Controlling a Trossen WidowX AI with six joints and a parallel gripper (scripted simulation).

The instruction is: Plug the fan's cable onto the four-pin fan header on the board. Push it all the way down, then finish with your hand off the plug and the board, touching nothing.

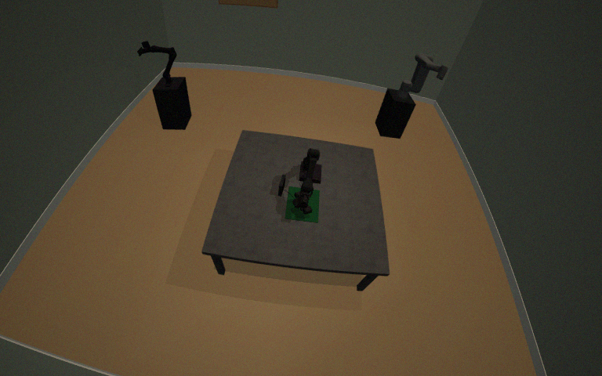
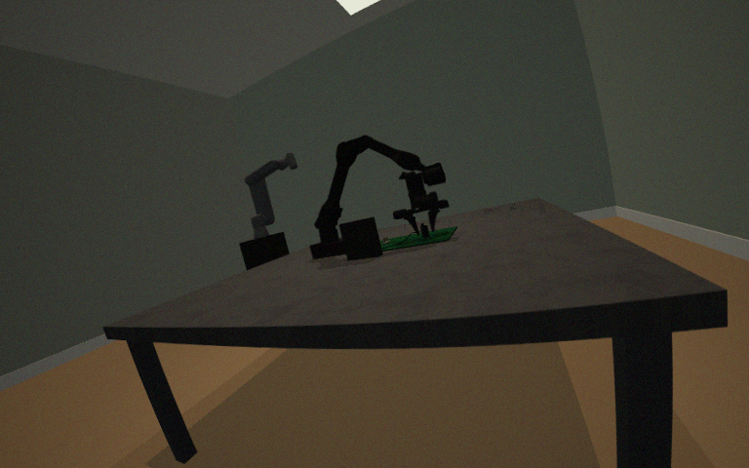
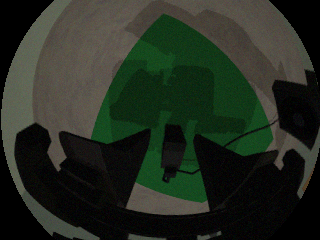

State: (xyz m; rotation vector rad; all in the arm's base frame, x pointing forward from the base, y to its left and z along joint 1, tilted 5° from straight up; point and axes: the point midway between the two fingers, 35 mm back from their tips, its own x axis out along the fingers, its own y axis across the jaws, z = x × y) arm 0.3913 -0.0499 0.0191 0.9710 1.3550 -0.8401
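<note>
The green board is 6 cm behind my gripper tip, 3 cm below it and 1 cm to the left of it. Round my gripper tip: black fan (18 cm behind, 14 cm to the right, 4 cm above); then dark plug (1 cm to the left, 1 cm above).
</note>
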